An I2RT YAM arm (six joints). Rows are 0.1 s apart.
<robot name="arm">
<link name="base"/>
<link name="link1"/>
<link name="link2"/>
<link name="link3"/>
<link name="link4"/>
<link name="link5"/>
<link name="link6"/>
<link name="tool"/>
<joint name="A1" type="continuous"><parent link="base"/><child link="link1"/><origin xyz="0.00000 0.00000 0.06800" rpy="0.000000 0.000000 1.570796"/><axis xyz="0 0 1"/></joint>
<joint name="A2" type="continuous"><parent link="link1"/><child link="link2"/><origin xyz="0.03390 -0.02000 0.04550" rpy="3.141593 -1.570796 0.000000"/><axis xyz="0 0 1"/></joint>
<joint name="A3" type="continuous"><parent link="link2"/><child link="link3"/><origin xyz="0.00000 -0.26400 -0.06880" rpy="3.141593 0.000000 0.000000"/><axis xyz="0 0 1"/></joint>
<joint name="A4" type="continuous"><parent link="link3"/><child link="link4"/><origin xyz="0.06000 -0.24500 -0.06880" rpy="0.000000 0.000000 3.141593"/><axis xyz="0 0 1"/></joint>
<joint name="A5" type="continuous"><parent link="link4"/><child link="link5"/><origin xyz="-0.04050 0.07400 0.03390" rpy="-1.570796 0.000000 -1.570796"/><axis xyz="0 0 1"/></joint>
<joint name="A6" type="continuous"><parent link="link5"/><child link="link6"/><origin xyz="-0.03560 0.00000 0.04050" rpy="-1.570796 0.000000 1.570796"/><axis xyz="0 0 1"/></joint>
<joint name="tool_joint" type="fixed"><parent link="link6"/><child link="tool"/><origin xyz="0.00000 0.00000 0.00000" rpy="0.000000 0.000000 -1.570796"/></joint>
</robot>
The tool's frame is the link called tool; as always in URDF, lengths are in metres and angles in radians. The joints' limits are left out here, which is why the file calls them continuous.
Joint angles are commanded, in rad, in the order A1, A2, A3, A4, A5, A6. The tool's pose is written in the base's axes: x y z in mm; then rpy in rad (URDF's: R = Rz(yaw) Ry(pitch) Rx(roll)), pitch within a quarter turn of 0, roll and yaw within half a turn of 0. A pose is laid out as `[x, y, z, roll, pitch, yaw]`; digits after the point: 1 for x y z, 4 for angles.
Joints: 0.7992 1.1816 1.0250 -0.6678 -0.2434 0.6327
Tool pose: [164.6, 181.5, 299.1, 2.4893, 0.4589, -3.0370]
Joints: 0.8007 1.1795 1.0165 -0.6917 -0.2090 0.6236
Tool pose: [163.3, 179.0, 294.9, 2.5365, 0.4573, -3.0311]
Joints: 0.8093 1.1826 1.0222 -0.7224 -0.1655 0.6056
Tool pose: [161.9, 178.3, 293.7, 2.5926, 0.4663, -3.0120]
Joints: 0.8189 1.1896 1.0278 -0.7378 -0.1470 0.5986
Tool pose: [160.9, 179.7, 292.8, 2.6200, 0.4658, -2.9964]
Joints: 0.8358 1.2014 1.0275 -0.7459 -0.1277 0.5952
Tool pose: [159.3, 183.0, 289.4, 2.6488, 0.4611, -2.9758]
